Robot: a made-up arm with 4 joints.
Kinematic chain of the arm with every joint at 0, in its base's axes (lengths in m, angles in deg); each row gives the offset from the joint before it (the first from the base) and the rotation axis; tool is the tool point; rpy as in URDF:
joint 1: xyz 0.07 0 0.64 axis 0.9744 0.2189 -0.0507
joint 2: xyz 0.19 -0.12 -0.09 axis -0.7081 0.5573 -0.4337
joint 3: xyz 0.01 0 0.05 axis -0.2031 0.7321 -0.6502
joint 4: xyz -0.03 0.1 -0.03 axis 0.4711 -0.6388 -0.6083
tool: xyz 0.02 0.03 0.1 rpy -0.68 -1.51 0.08
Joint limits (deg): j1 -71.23..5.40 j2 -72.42..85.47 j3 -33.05..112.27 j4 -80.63..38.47
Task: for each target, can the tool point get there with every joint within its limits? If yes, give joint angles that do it. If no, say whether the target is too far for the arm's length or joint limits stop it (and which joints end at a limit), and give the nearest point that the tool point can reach.
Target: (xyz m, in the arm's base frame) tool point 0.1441 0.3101 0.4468
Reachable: no: joint limits stop it (at a limit: joint 1, joint 3, joint 4) | nearest point 0.2519 0.0903 0.5142 | short by 0.254 m
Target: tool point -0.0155 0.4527 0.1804
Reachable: no: too far | nearest point 0.2709 0.0589 0.4258 | short by 0.545 m
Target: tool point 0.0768 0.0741 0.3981
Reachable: no: joint limits stop it (at a limit: joint 1, joint 2, joint 3, joint 4) | nearest point 0.2698 0.0485 0.4110 | short by 0.195 m
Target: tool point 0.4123 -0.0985 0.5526
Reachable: yes | joints -18.11 27.01 74.17 -9.91
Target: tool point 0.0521 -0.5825 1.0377
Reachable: no: too far | nearest point 0.2436 -0.2491 0.7971 | short by 0.454 m
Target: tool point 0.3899 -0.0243 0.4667
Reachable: yes | joints -4.46 35.08 46.63 -57.21
